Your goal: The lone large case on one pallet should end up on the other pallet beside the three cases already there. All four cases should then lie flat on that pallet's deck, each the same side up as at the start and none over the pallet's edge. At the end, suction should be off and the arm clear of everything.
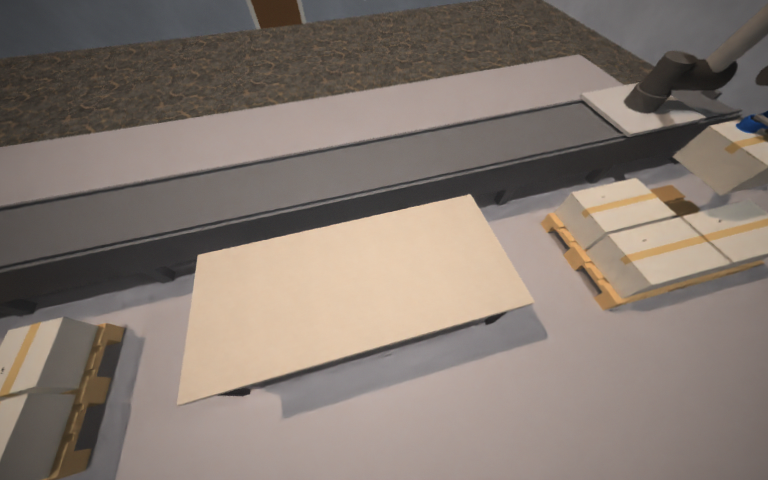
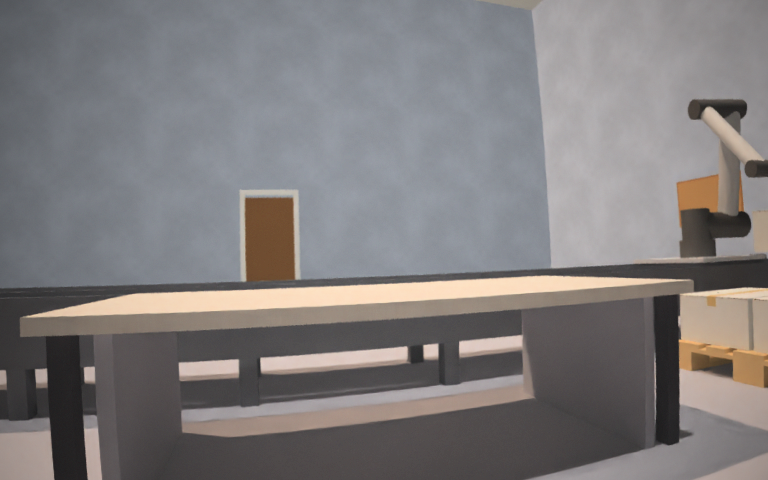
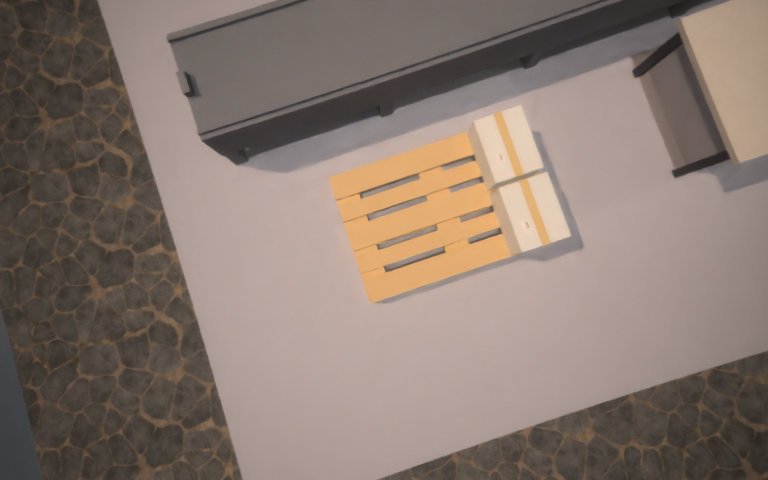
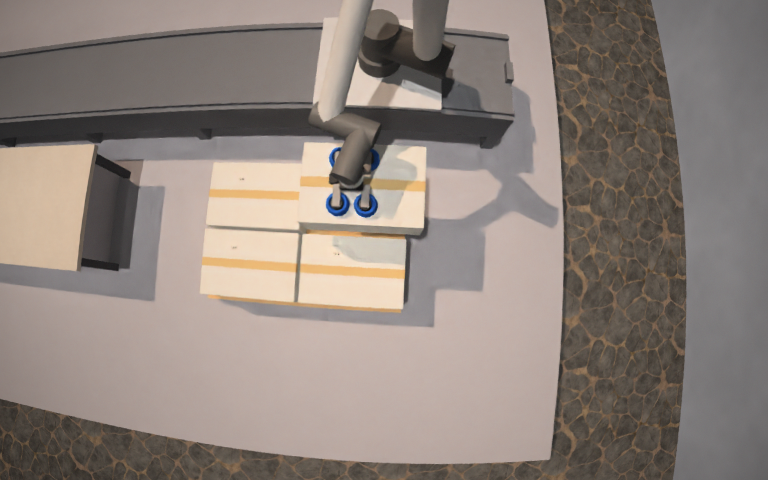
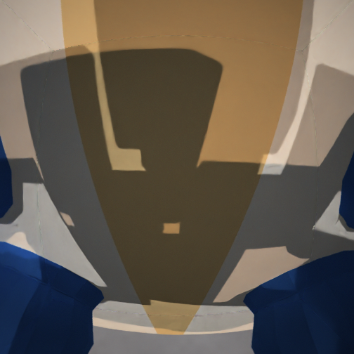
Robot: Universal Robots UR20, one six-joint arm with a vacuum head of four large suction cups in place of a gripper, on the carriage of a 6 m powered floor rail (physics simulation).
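Places are measured from the arm's base along level axes (x right, y ahead, z up), in centimetres.
Pixels of known places: end effector, tool point: (image 1: 767, 139); arm's base, origin of the base link: (image 1: 640, 105) (image 2: 698, 257) (image 4: 379, 59).
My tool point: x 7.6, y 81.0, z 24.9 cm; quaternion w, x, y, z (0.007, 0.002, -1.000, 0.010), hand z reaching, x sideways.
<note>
Ahead of a thing's pixels: the offset from my tool point to its top centre. Level surfaces: height alone.
My suction head (image 4: 352, 182) (image 1: 753, 123) is on the top of the large taped case {dz +3.0, dx -4.2, dy -0.1 cm} (image 4: 317, 212) (image 1: 720, 161) (image 5: 172, 200) and holds it level in the air. The case hangs above the rail-side right corner of the south pallet (image 4: 305, 305) (image 1: 573, 257), higher than the other cases. Three white cases {dz -42.8, dx +59.9, dy -3.3 cm} (image 4: 253, 212) {dz -42.8, dx +60.1, dy +36.4 cm} (image 4: 249, 283) {dz -42.8, dx +1.4, dy +36.8 cm} (image 4: 351, 294) lie flat on that pallet, one beside the held case and two along the far side from the rail. A strip of deck shows between the held case and the nearest front case. The gap beneath the held case is hidden from above.
The north pallet (image 3: 390, 223) bears two smaller cases (image 3: 509, 135) (image 3: 538, 212) at its table-side end. A table {dz -28.9 cm} (image 1: 351, 294) (image 2: 362, 297) stands between the pallets. The floor rail (image 1: 339, 181) (image 4: 169, 73) runs behind them. An orange panel (image 2: 699, 195) stands behind the arm.
</note>
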